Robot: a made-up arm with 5 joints.
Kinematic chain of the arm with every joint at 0, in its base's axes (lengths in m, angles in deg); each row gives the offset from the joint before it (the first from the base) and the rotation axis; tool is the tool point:
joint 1: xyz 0 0 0.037 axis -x
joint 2: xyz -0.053 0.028 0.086 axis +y
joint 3: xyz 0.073 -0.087 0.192 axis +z
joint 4: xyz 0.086 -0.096 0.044 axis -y
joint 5: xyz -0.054 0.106 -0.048 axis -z
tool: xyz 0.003 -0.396 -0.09
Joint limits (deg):
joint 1: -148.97..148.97
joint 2: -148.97..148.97
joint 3: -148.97..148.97
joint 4: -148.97..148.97
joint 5: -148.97..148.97
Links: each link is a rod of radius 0.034 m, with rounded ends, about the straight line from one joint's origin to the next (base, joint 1, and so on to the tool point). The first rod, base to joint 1, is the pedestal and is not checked.
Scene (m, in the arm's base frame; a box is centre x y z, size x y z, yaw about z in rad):
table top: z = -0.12
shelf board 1: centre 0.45 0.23 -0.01 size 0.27 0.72 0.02 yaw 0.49
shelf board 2: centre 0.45 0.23 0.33 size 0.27 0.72 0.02 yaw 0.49
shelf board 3: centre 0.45 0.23 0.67 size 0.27 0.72 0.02 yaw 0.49
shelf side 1: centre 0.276 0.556 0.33 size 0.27 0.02 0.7 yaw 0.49
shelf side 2: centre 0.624 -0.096 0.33 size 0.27 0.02 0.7 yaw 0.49
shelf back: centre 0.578 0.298 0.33 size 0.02 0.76 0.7 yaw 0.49
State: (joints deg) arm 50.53 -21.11 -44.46 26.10 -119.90
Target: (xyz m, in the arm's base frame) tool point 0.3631 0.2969 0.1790
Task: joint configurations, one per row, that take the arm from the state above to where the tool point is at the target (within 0.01 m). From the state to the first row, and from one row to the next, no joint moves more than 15 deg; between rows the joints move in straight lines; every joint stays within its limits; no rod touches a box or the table.
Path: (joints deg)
1: 54.34 -27.54 -48.65 14.97 -115.40
2: 58.16 -33.97 -52.85 3.84 -110.90
3: 61.97 -40.40 -57.04 -7.29 -106.41
4: 51.65 -42.78 -45.59 -20.69 -109.61
5: 41.33 -45.16 -34.14 -34.10 -112.81
6: 31.01 -47.53 -22.70 -47.51 -116.01
7: 20.69 -49.91 -11.25 -60.91 -119.21
8: 28.53 -42.30 -15.35 -46.68 -123.54
9: 36.37 -34.69 -19.44 -32.45 -127.87
10: 44.20 -27.08 -23.54 -18.21 -132.19
11: 52.04 -19.46 -27.64 -3.98 -136.52

